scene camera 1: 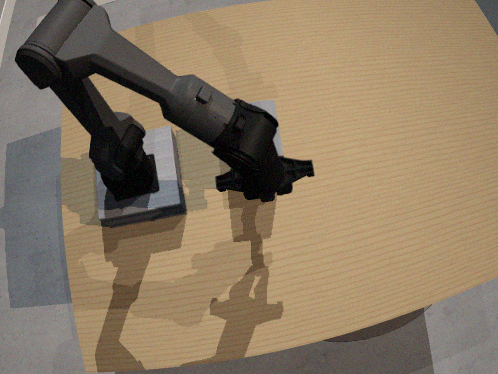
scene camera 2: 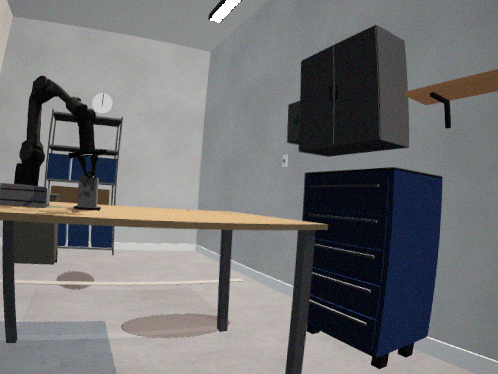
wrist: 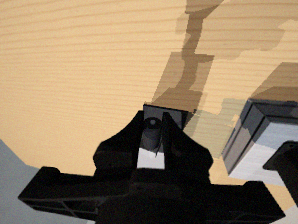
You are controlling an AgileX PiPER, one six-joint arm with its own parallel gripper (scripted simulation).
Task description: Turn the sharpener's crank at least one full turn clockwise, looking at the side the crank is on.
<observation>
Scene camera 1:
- gripper: 272, 190
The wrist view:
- gripper: 153, 118
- sharpener: 179, 116
</observation>
